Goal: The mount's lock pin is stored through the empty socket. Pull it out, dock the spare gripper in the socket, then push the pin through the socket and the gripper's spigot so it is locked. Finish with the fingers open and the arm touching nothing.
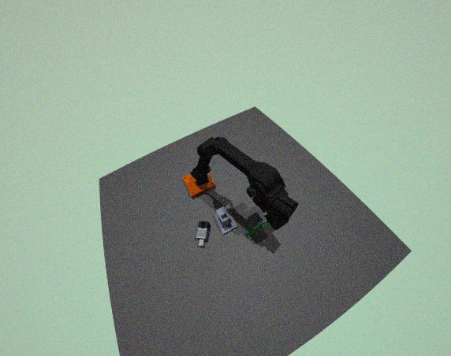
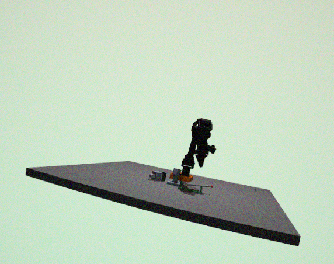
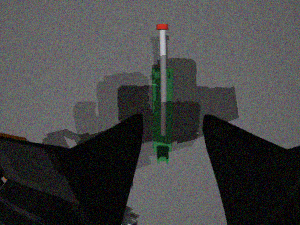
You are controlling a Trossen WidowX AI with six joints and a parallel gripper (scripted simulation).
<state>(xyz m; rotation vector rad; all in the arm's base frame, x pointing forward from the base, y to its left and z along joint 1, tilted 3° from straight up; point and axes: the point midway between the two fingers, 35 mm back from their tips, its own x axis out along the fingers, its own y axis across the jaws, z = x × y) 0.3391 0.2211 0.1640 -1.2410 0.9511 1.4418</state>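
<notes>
Right now the green rest is 1 cm ahead of my gripper tip, 4 cm to the right of it and 12 cm below it. Also, from my gripper tip: grey mount 7 cm behind, 17 cm to the right, 10 cm below; spare gripper 4 cm behind, 29 cm to the right, 12 cm below.
</notes>
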